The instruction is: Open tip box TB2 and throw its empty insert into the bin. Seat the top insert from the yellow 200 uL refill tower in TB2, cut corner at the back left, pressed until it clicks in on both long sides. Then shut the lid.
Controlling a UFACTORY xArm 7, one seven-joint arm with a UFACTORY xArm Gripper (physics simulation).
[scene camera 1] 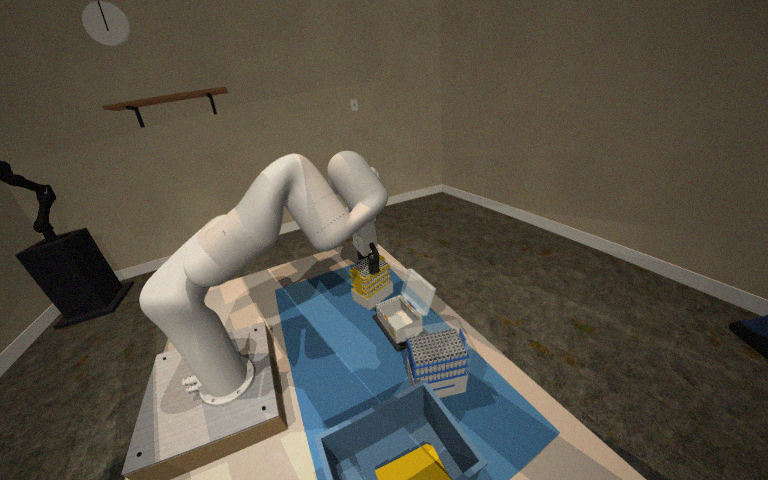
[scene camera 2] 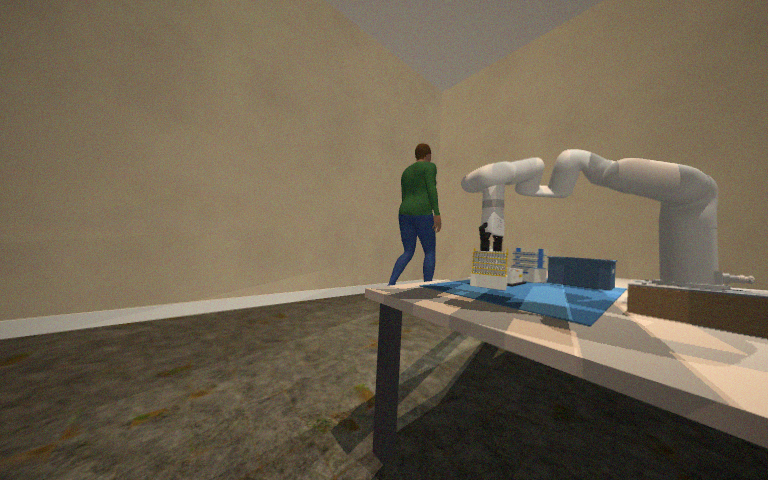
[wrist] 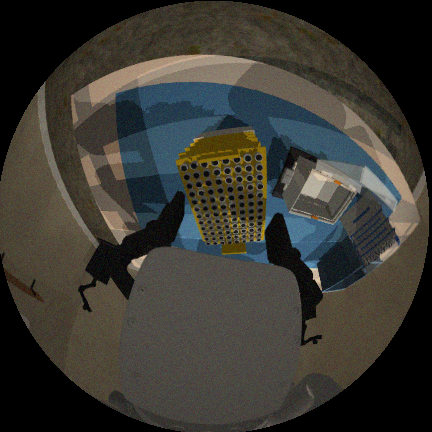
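Note:
Open and holding nothing, the gripper (scene camera 2: pixel 491 251) (scene camera 1: pixel 368 265) (wrist: pixel 228 212) is visible in scene camera 2, scene camera 1 and the wrist view. A clear lid (scene camera 1: pixel 420 293) (wrist: pixel 357 176) appears in scene camera 1 and the wrist view, while the wrist view also shows a dark blue bin (wrist: pixel 340 268).

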